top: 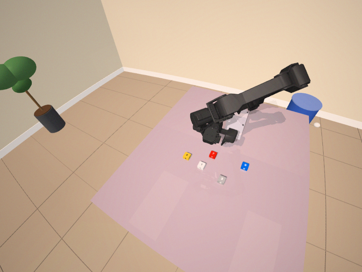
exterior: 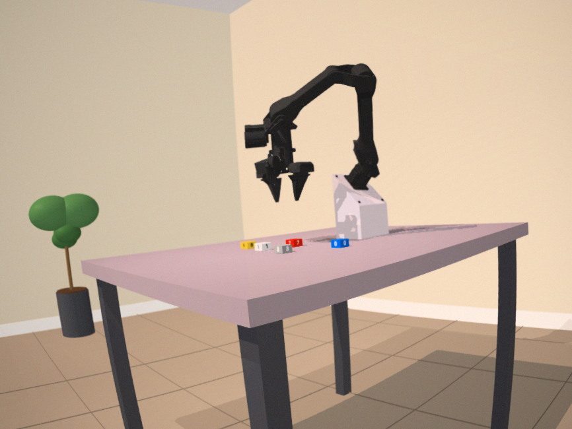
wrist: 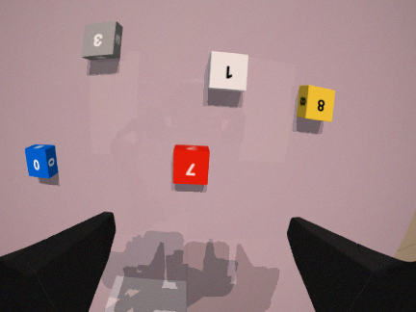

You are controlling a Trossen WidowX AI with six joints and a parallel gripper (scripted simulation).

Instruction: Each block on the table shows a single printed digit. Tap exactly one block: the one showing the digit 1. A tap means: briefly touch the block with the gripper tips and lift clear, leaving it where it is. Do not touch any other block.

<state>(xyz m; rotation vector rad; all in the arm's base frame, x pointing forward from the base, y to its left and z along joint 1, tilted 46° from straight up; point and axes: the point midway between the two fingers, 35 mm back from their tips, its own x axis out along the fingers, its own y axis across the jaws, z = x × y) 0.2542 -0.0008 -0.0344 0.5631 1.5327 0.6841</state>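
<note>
Right now my gripper tip is 70 mm short of the yellow block, 110 mm to the left of it and 110 mm above it. Round my gripper tip: blue block 20 mm behind, 180 mm to the left, 110 mm below.
</note>
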